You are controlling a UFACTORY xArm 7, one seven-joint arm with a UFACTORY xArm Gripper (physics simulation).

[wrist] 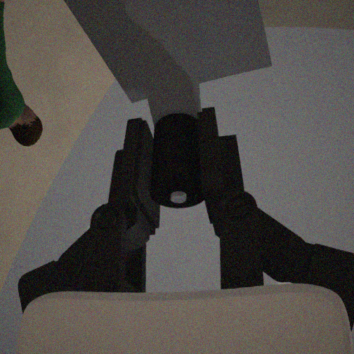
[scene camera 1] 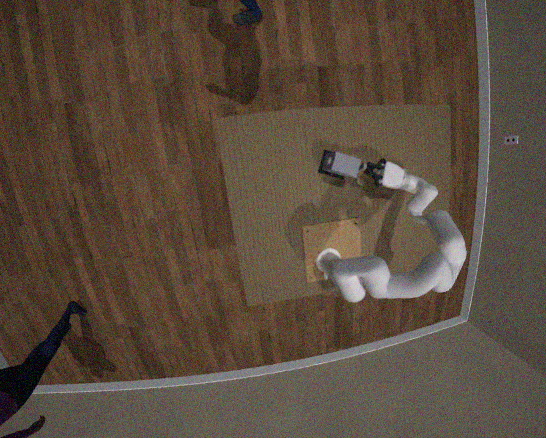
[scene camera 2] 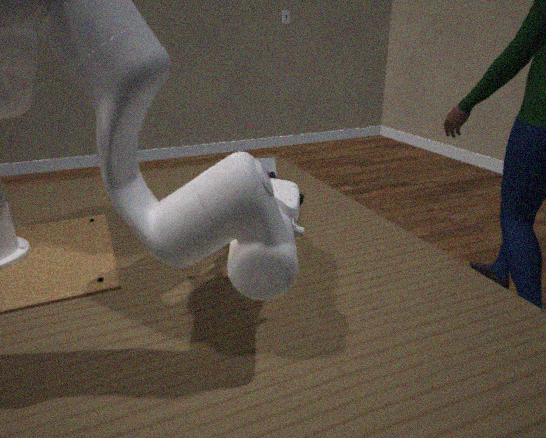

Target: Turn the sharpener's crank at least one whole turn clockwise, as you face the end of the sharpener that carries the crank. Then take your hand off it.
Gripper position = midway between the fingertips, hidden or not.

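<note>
I can see my gripper (scene camera 2: 262,179) in scene camera 2. The wrist view shows my gripper (wrist: 177,134) too, and in scene camera 1 there is my gripper (scene camera 1: 366,167) again. Scene camera 1 also shows me a sharpener (scene camera 1: 335,164), and in the wrist view I see the sharpener (wrist: 225,44) as well.
</note>
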